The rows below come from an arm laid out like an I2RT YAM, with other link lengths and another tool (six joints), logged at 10 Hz.
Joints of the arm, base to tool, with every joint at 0 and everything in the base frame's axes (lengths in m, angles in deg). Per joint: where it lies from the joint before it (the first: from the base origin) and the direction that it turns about. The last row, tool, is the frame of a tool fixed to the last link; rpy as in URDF.
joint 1: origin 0 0 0.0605 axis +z
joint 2: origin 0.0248 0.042 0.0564 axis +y
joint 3: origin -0.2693 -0.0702 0 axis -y
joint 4: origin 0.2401 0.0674 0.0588 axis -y
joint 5: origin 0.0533 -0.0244 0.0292 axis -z
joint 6: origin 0.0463 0 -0.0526 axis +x
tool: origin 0.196 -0.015 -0.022 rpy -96.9 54.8 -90
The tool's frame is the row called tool.
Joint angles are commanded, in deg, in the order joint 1, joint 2, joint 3, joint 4, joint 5, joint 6. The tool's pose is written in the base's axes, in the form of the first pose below.
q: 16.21, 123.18, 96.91, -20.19, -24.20, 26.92
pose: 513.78 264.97 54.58 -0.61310 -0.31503 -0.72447 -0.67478 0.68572 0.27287
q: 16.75, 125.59, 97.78, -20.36, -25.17, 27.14
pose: 509.79 273.37 38.49 -0.63181 -0.32267 -0.70477 -0.67739 0.67181 0.29969
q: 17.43, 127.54, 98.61, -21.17, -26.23, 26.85
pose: 502.37 282.24 25.00 -0.64588 -0.33931 -0.68389 -0.68517 0.65273 0.32324
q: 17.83, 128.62, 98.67, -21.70, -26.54, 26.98
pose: 496.08 285.65 14.50 -0.66200 -0.34729 -0.66419 -0.68148 0.64779 0.34052
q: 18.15, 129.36, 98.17, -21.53, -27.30, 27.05
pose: 489.49 289.85 5.95 -0.67179 -0.35280 -0.65133 -0.68215 0.63739 0.35834
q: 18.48, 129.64, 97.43, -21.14, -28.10, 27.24
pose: 483.05 294.34 0.83 -0.67795 -0.35537 -0.64350 -0.68376 0.62627 0.37450
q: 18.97, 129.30, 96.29, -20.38, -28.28, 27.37
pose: 477.68 298.25 -1.21 -0.67664 -0.35945 -0.64262 -0.68818 0.61911 0.37830
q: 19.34, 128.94, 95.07, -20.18, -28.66, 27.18
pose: 469.82 300.68 -4.42 -0.67877 -0.36798 -0.63551 -0.69196 0.61026 0.38570
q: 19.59, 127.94, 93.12, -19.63, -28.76, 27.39
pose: 461.77 300.81 -5.95 -0.68365 -0.36975 -0.62922 -0.69002 0.60827 0.39227
